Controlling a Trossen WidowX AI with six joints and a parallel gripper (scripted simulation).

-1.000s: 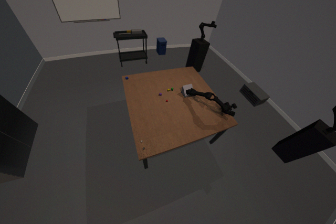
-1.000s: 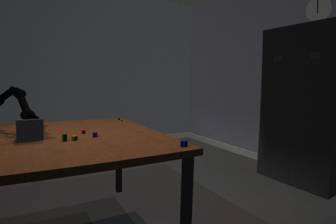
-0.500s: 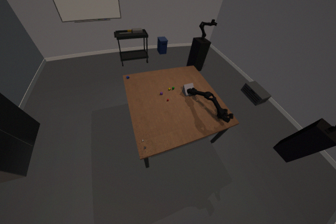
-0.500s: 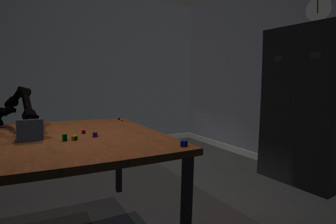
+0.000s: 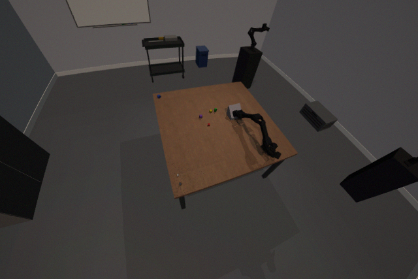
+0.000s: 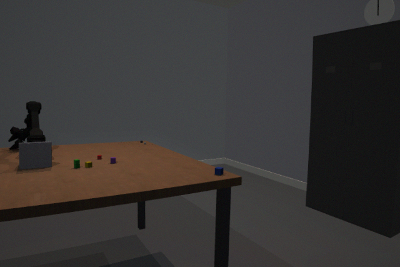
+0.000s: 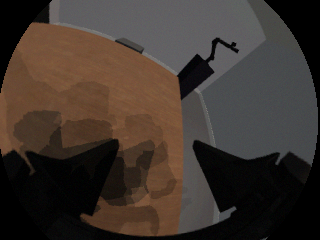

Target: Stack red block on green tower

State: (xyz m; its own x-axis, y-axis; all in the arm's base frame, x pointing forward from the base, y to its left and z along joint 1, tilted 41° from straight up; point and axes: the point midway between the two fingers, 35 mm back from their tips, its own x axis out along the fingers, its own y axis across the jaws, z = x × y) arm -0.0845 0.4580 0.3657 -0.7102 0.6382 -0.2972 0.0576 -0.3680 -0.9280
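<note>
My gripper tip is 45 cm short of the red block, 60 cm to the left of it and 1 cm above it. Round my gripper tip: blue block: 83 cm ahead, 124 cm to the right, 1 cm below; then yellow block: 33 cm ahead, 77 cm to the right, 1 cm below; then purple block: 48 cm ahead, 74 cm to the right, 1 cm below.
</note>
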